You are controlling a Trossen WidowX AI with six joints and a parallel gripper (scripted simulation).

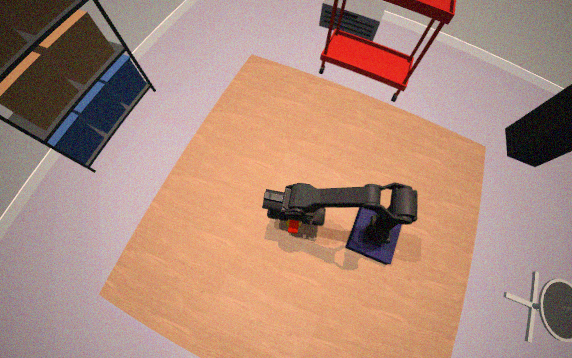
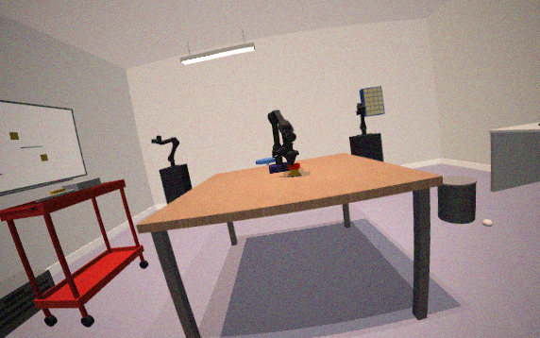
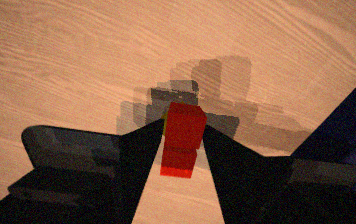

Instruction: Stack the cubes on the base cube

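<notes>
Now: the yellow base cube 20 mm to the left of my gripper tip and 40 mm below it.
</notes>
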